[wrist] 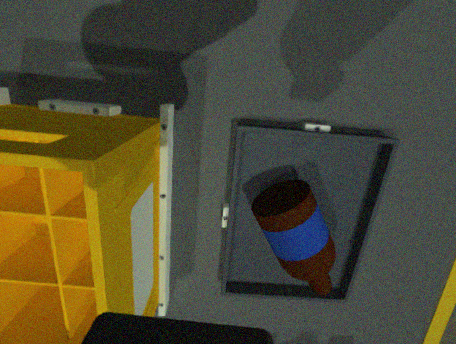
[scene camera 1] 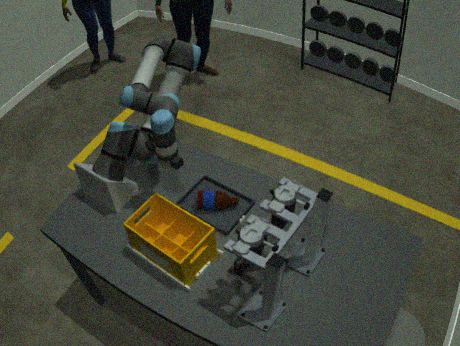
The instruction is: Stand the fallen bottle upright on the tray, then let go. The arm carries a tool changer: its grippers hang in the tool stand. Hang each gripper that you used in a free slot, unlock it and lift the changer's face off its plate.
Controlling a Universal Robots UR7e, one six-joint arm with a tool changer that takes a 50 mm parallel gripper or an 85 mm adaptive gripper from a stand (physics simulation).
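Frame: origin at the arm's base, x ahead, y left, z up, level; centimetres.
Seen in the pictures: arm's base, link origin: (scene camera 1: 107,174).
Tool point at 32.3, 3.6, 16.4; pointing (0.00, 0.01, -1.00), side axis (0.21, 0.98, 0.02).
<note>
Offsets run from my tool point to a thing's middle, as dx, dy, dz. "pt": to the spot under its first point.
The brown bottle @[+13.0, +9.8, -24.2] (scene camera 1: 216,200) (wrist: 300,240) with a blue label lies on its side in the dark tray (scene camera 1: 192,187) (wrist: 231,170); its neck reaches over the tray's rim area at one corner. The arm's bare tool changer (scene camera 1: 175,161) is above the table, behind the tray; its black edge (wrist: 180,331) shows at the bottom of the wrist view. No gripper is seen on it. Two round tool plates @[pt +40.1, -20.2, +6.4] (scene camera 1: 251,234) @[pt +43.4, -2.5, +6.4] (scene camera 1: 285,194) sit in the tool stand (scene camera 1: 272,285), with grippers hanging under them. Their fingers are mostly hidden or too dark to judge.
A yellow crate @[+7.9, -17.9, -19.6] (scene camera 1: 150,244) (wrist: 112,225) with compartments stands beside the tray, between white edge strips @[pt +7.2, -7.2, -25.5] (wrist: 166,210). The tool stand is on the tray's other side. Two people stand behind the arm on the floor. A black shelf rack (scene camera 1: 303,37) stands at the back.
</note>
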